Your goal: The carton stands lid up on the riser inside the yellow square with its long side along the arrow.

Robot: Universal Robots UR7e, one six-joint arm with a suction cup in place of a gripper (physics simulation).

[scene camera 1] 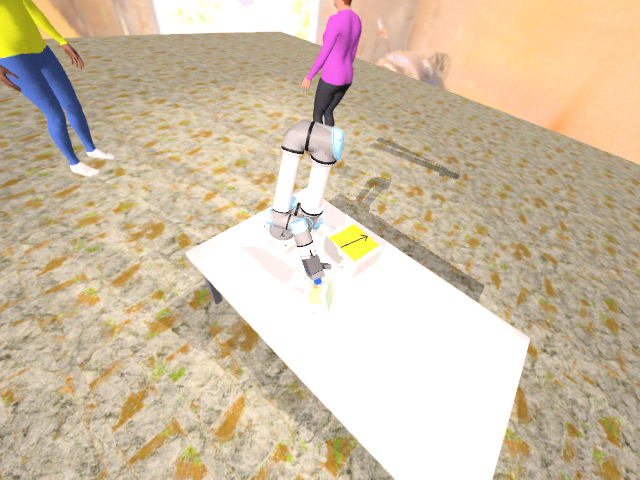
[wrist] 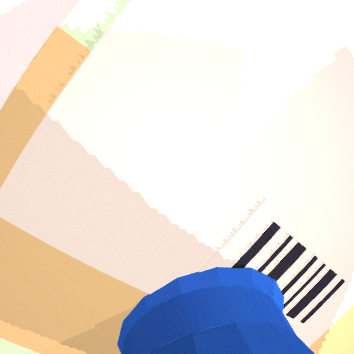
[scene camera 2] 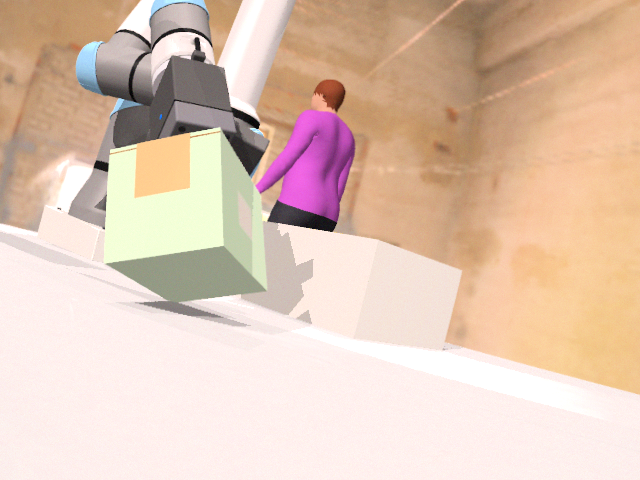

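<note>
The pale green carton [scene camera 1: 329,296] [scene camera 2: 165,222] hangs roughly upright, lid up, low over the table, with its shadow beneath. It is beside the riser, apart from it. Orange tape runs down its side. In the wrist view, tape [wrist: 55,265] and a pale label with a barcode [wrist: 300,272] show on the top face. My gripper's blue suction cup [scene camera 1: 317,281] [wrist: 210,310] is on this face; in scene camera 2 the carton hides the cup. The white riser [scene camera 1: 367,264] [scene camera 2: 408,294] bears the yellow square [scene camera 1: 362,250] with its black arrow [scene camera 1: 355,241].
The white table [scene camera 1: 413,361] [scene camera 2: 310,413] carries the arm's base, close behind the carton. A person in a purple top [scene camera 1: 342,46] [scene camera 2: 323,160] stands behind the table. A person in a yellow top [scene camera 1: 20,31] stands at the far left.
</note>
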